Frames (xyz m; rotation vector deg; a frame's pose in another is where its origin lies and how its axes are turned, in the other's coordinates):
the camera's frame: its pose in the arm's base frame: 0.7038 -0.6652 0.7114 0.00 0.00 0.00
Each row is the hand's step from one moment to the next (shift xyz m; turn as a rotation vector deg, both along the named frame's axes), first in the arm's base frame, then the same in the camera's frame.
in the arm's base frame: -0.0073 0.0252 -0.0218 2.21 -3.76 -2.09
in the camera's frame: -0.0073 0.0252 -0.0218 2.21 -3.76 -2.09
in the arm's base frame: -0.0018 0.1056 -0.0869 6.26 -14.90 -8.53
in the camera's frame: -0.0018 0.1056 -0.0869 6.26 -14.90 -8.53
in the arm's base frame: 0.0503 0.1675 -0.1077 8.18 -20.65 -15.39
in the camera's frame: 0.0503 0.1675 -0.1077 8.18 -20.65 -15.39
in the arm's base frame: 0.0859 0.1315 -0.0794 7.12 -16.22 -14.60
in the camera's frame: 0.0859 0.1315 -0.0794 7.12 -16.22 -14.60
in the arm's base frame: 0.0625 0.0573 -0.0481 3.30 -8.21 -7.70
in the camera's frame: 0.0625 0.0573 -0.0481 3.30 -8.21 -7.70
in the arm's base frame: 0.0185 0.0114 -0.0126 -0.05 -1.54 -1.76
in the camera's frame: 0.0185 0.0114 -0.0126 -0.05 -1.54 -1.76
